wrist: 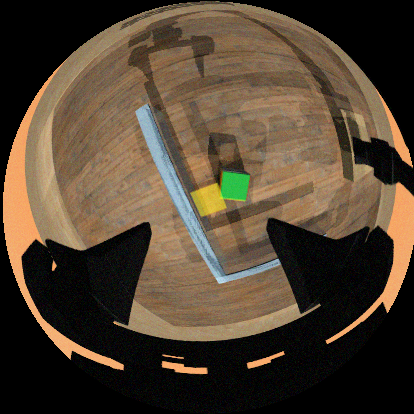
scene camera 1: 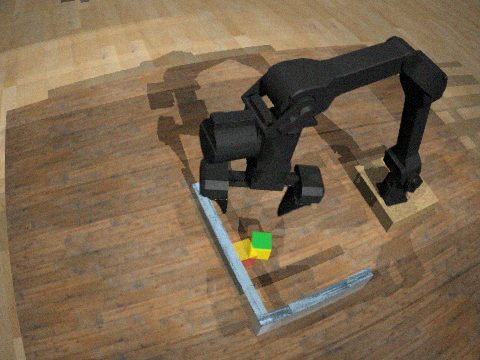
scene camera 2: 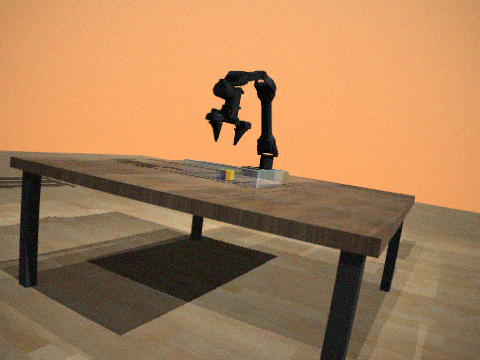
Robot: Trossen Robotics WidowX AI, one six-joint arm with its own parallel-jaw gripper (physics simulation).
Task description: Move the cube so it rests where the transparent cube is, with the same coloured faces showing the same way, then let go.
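Places are measured from the arm's base along level axes (x ahead, y left, z up), in centimetres.
Pixels of known places: gripper, fingertip midpoint: (wrist: 209, 226) (scene camera 1: 251, 213) (scene camera 2: 225, 143); arm's base at its link origin: (wrist: 358, 150) (scene camera 1: 391, 193) (scene camera 2: 265, 169).
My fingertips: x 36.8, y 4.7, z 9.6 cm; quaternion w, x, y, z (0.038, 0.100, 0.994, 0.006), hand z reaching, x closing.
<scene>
Ahead of a thing's pixels: the offset from my fingertips to its top centre.
The solid cube @(dx -3.3, dy +0.1, dz -9.7 cm) (scene camera 1: 261, 241) (scene camera 2: 230, 175) (wrist: 235, 186) stands on the table with its green face up. A yellow side faces scene camera 1. The transparent cube @(dx +0.6, dy +1.5, dz -9.7 cm) (scene camera 1: 242, 248) (wrist: 208, 200) has a yellow top and a reddish side. It lies right beside the solid cube, between it and the long wall, and is turned at a slightly different angle. In scene camera 2 the two cubes overlap and I cannot separate them clearly. My gripper (scene camera 1: 252, 213) (scene camera 2: 226, 143) (wrist: 209, 226) is open and empty, well above the table and the cubes, with its fingers pointing down.
A low pale blue wall has a long arm (scene camera 1: 225, 245) (wrist: 172, 180) close beside the transparent cube and a short arm (scene camera 1: 320, 295) (wrist: 250, 271) that meets it at a corner. The robot's base stands on a wooden block (scene camera 1: 415, 206) at the right in scene camera 1.
</scene>
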